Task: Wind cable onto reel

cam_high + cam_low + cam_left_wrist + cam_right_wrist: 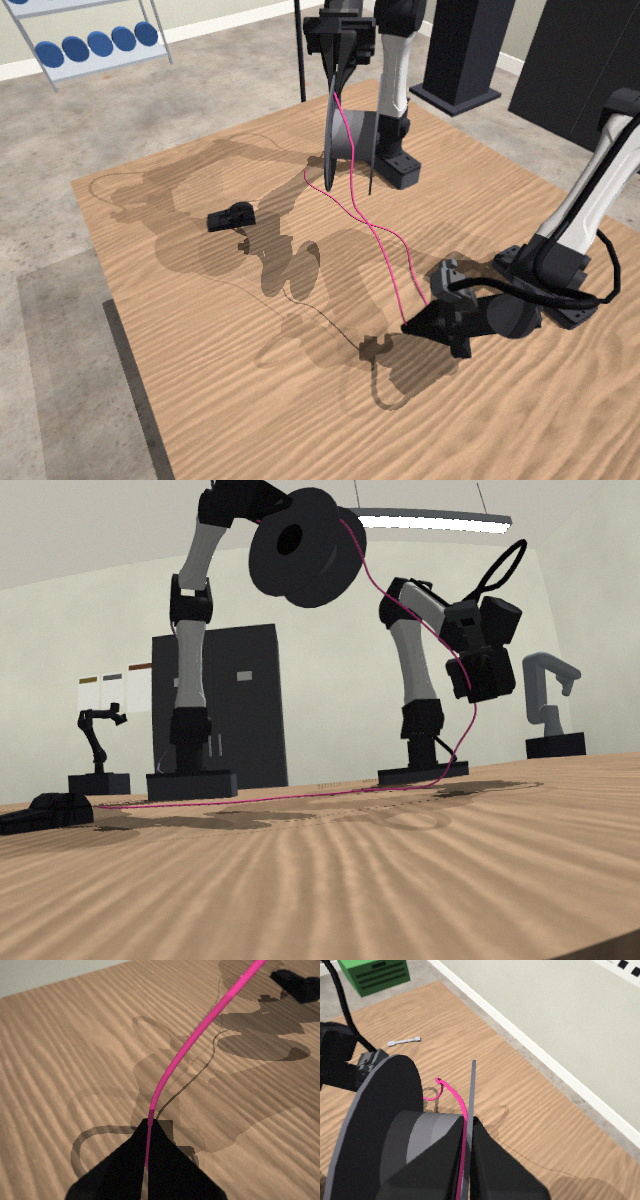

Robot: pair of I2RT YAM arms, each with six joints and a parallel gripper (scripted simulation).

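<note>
My left hand is 250 mm below the dark grey reel, 210 mm to the left of it and 30 mm past it. The rest, counted from my left hand: small grey tool 280 mm to the left, 120 mm below, 90 mm ahead; small black device 540 mm to the right, 110 mm below, 110 mm ahead.
The dark grey reel lies 7 cm below my right hand, 2 cm to the left of it and 2 cm behind it. Round my right hand: small grey tool: 51 cm to the left, 45 cm below, 10 cm ahead; then small black device: 43 cm below, 31 cm to the right, 12 cm ahead.
</note>
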